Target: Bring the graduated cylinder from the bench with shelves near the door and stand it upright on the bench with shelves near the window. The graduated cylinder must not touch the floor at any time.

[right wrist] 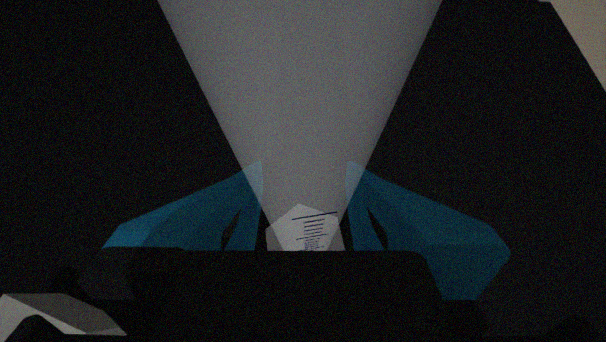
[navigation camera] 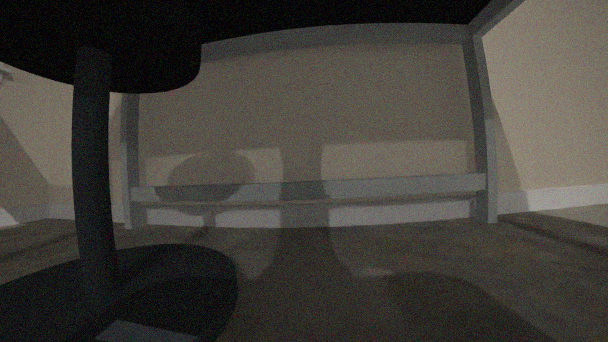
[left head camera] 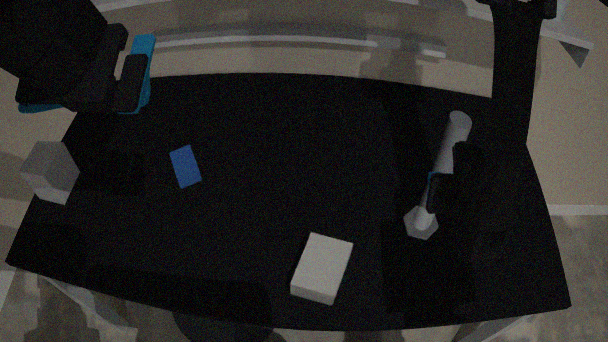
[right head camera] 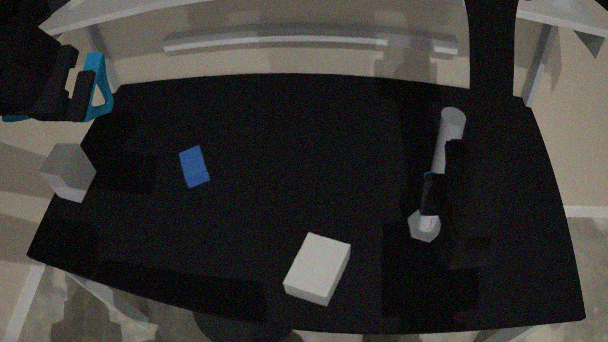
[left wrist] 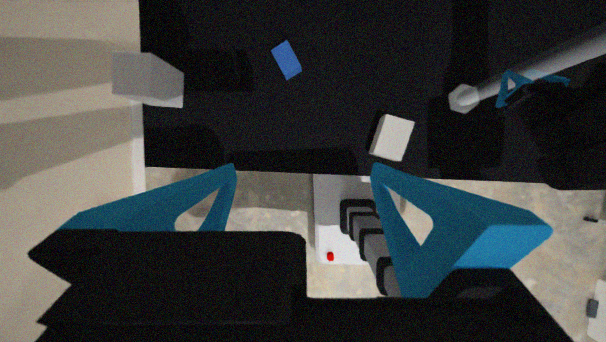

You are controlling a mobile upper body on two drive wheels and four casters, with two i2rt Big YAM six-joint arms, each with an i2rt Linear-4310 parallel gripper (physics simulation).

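Places are measured from the left arm's base along level axes (x ahead, y left, z up), in millimetres.
Pixels of known places: left gripper, between the fingertips: (left head camera: 109, 98) (right head camera: 82, 106) (left wrist: 303, 170); right gripper, between the fingertips: (right wrist: 304, 171) (left head camera: 439, 174) (right head camera: 438, 175) (left wrist: 516, 71).
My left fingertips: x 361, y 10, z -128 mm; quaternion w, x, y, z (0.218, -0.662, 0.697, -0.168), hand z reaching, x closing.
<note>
Ahead of a thing's pixels: the offset from my left fingertips to its top centre. Level surfaces: height alone.
The clear graduated cylinder {dx +177, dy -465, dz -198 mm} (left head camera: 452, 142) (right head camera: 442, 150) (left wrist: 560, 56) (right wrist: 302, 100) has a hexagonal base and is over the black bench top {dz -520 mm} (left head camera: 275, 150) (right head camera: 300, 150) (left wrist: 340, 75), at the right in the head views. It looks about upright, base down; I cannot tell if the base touches the bench. My right gripper (left head camera: 433, 187) (right head camera: 430, 187) (right wrist: 304, 171) is shut on its tube, with a finger on each side. My left gripper (left head camera: 85, 106) (right head camera: 55, 116) (left wrist: 303, 170) is open and empty, high at the left in the head views.
A white box {dx +58, dy -236, dz -462 mm} (left head camera: 322, 265) (right head camera: 317, 267) (left wrist: 393, 137) lies near the bench's front edge. A blue block {dx +322, dy +85, dz -480 mm} (left head camera: 185, 166) (right head camera: 194, 166) (left wrist: 286, 60) and a grey hexagonal object {dx +265, dy +521, dz -390 mm} (left head camera: 50, 172) (right head camera: 68, 172) (left wrist: 150, 77) are farther left. A dark stool (left head camera: 220, 325) (navigation camera: 92, 150) stands below.
</note>
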